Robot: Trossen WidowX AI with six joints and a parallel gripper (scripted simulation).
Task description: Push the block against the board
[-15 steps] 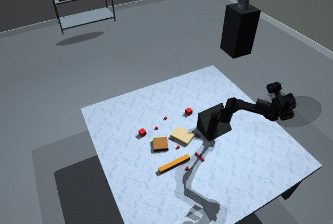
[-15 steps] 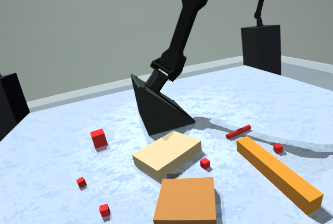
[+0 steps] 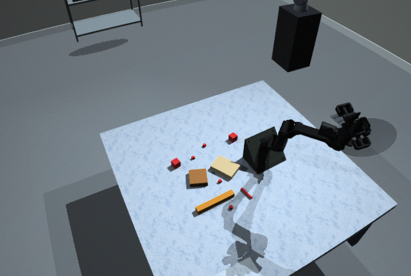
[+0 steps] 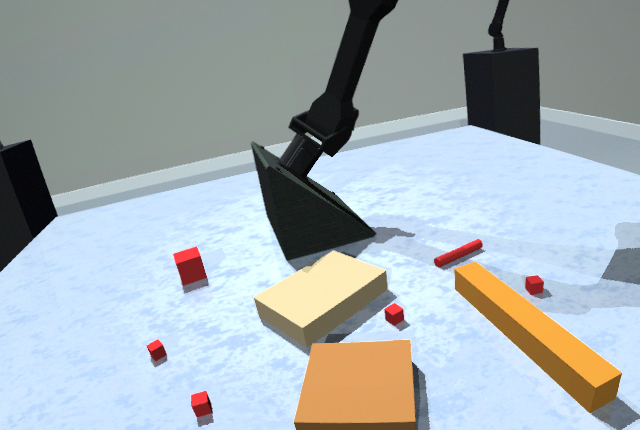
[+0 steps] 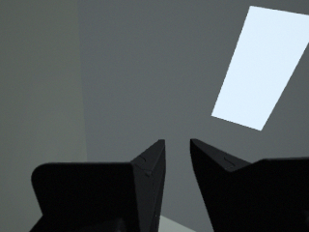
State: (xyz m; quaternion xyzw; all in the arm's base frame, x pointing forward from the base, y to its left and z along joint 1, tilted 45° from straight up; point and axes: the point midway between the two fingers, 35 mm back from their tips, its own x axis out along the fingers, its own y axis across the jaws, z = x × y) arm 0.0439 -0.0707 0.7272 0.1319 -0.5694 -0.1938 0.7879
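Now: gripper tip 69 cm above the long orange board, 41 cm short of it and 30 cm to the left of it. Round my gripper tip: red rod: 70 cm below, 28 cm to the right, 23 cm ahead; then orange square block: 69 cm below, 48 cm to the right, 43 cm ahead; then cream flat block: 69 cm below, 49 cm to the right, 26 cm ahead.
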